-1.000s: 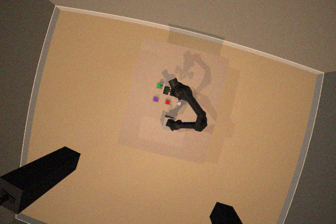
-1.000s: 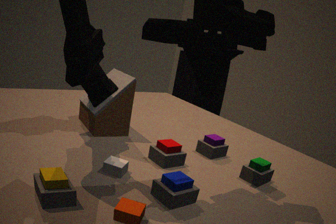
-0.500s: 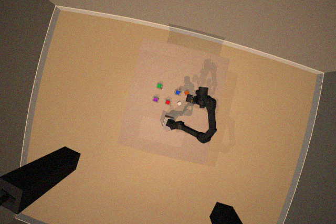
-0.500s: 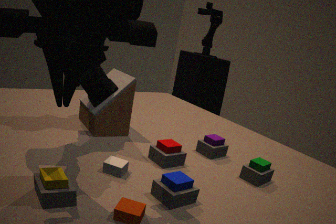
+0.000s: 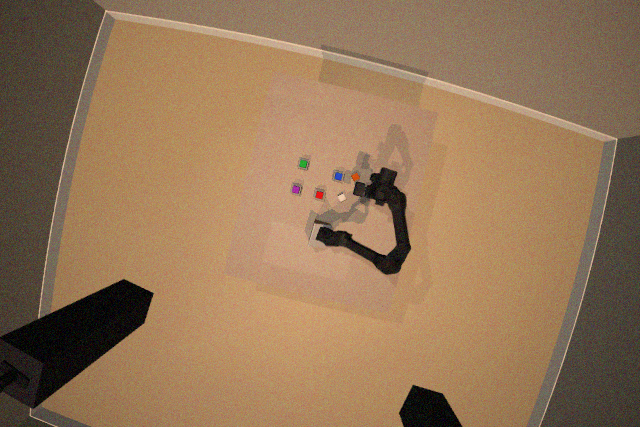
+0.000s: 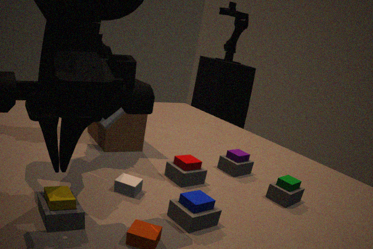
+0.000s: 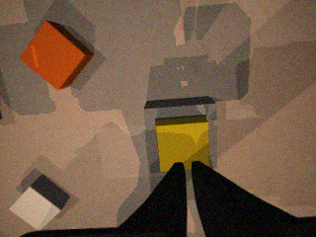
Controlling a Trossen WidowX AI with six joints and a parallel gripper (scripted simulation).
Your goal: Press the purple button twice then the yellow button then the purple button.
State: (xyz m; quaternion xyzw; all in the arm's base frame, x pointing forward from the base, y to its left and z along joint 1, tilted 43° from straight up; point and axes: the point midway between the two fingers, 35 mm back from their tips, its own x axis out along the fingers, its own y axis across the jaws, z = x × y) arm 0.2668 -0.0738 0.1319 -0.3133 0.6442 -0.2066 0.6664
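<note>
Now: the yellow button 4 cm below my gripper tip. Also, from my gripper tip: white block 11 cm to the left, 7 cm behind, 6 cm below; orange block 9 cm to the left, 6 cm below, 5 cm ahead; blue button 17 cm to the left, 4 cm below, 2 cm ahead.
</note>
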